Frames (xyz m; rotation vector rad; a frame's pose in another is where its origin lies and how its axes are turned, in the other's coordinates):
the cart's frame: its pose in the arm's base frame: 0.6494 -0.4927 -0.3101 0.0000 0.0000 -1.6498
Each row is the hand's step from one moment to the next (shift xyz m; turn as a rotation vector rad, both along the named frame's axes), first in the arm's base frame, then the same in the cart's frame.
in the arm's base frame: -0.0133 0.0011 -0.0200 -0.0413 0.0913 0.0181
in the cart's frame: 0.0000 -0.0133 -0.0200 -0.0878 -0.0484 0.0181
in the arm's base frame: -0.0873 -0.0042 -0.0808 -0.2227 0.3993 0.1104
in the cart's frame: 0.0111 -0.0867 -0.0808 -0.3805 -0.2535 0.1104
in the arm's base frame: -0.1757 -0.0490 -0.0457 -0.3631 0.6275 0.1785
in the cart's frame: 0.0627 -0.1713 -0.0457 -0.5969 -0.4115 0.1785
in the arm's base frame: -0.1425 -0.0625 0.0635 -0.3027 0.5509 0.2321
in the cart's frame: 0.0736 -0.1371 0.0635 -0.5253 -0.3452 0.2321
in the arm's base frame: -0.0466 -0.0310 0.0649 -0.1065 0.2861 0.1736
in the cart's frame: 0.0346 -0.0440 0.0649 -0.2768 -0.1287 0.1736
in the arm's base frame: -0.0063 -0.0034 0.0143 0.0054 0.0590 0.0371
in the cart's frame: 0.0039 -0.0060 0.0143 -0.0592 0.0007 0.0371
